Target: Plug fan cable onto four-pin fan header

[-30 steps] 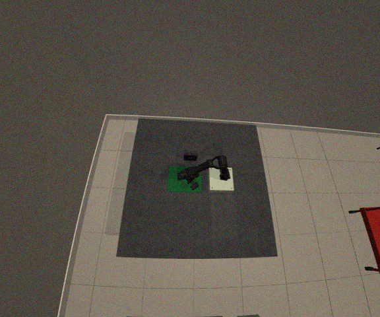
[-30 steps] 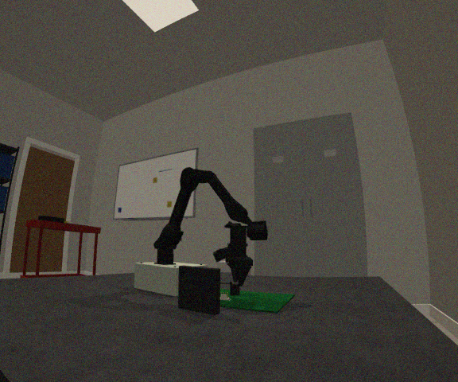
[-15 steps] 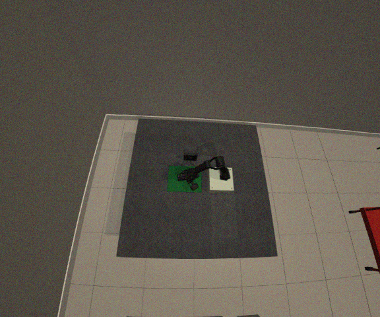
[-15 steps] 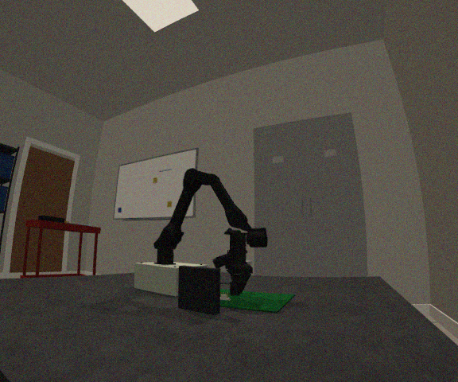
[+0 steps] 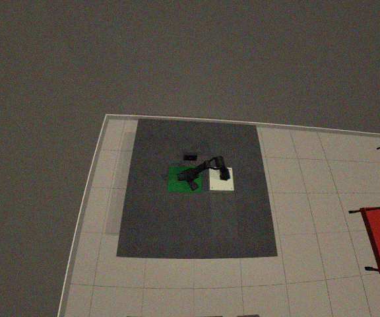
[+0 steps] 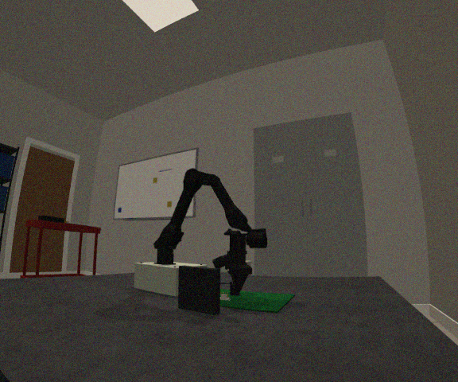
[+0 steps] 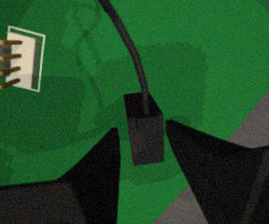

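My gripper tip is 10 mm short of the white four-pin fan header, 90 mm to the left of it and 20 mm above it. Round my gripper tip: green board: 40 mm ahead, 30 mm to the right, 30 mm below; dark plug: 10 mm behind, 10 mm to the right, 10 mm above; black fan: 20 mm ahead, 230 mm to the right, 40 mm above.
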